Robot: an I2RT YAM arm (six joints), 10 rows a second.
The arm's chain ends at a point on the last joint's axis. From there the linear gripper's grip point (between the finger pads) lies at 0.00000 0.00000 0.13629 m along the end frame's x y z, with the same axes.
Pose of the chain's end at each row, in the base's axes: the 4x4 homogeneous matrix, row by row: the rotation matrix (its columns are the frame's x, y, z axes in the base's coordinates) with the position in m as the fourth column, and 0 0 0 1 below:
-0.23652, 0.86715, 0.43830, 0.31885; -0.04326, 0.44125, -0.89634, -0.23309; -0.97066, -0.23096, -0.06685, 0.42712; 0, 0, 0, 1
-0.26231, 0.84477, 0.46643, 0.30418; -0.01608, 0.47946, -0.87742, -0.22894; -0.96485, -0.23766, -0.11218, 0.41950; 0, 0, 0, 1
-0.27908, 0.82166, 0.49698, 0.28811; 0.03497, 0.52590, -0.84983, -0.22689; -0.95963, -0.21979, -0.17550, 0.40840; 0, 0, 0, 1
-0.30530, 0.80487, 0.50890, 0.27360; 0.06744, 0.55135, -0.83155, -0.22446; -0.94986, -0.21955, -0.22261, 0.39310; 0, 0, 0, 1
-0.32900, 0.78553, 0.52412, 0.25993; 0.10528, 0.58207, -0.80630, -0.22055; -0.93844, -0.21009, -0.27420, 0.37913; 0, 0, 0, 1
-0.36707, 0.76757, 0.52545, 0.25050; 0.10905, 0.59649, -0.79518, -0.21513; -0.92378, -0.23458, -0.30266, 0.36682; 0, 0, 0, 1
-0.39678, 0.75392, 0.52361, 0.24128; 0.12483, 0.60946, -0.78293, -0.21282; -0.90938, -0.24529, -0.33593, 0.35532; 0, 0, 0, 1
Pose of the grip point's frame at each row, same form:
-0.23652, 0.86715, 0.43830, 0.37859; -0.04326, 0.44125, -0.89634, -0.35525; -0.97066, -0.23096, -0.06685, 0.41801; 0, 0, 0, 1
-0.26231, 0.84477, 0.46643, 0.36775; -0.01608, 0.47946, -0.87742, -0.34852; -0.96485, -0.23766, -0.11218, 0.40421; 0, 0, 0, 1
-0.27908, 0.82166, 0.49698, 0.35584; 0.03497, 0.52590, -0.84983, -0.34271; -0.95963, -0.21979, -0.17550, 0.38448; 0, 0, 0, 1
-0.30530, 0.80487, 0.50890, 0.34296; 0.06744, 0.55135, -0.83155, -0.33779; -0.94986, -0.21955, -0.22261, 0.36276; 0, 0, 0, 1
-0.32900, 0.78553, 0.52412, 0.33136; 0.10528, 0.58207, -0.80630, -0.33044; -0.93844, -0.21009, -0.27420, 0.34176; 0, 0, 0, 1
-0.36707, 0.76757, 0.52545, 0.32211; 0.10905, 0.59649, -0.79518, -0.32351; -0.92378, -0.23458, -0.30266, 0.32557; 0, 0, 0, 1
-0.39678, 0.75392, 0.52361, 0.31264; 0.12483, 0.60946, -0.78293, -0.31953; -0.90938, -0.24529, -0.33593, 0.30954; 0, 0, 0, 1

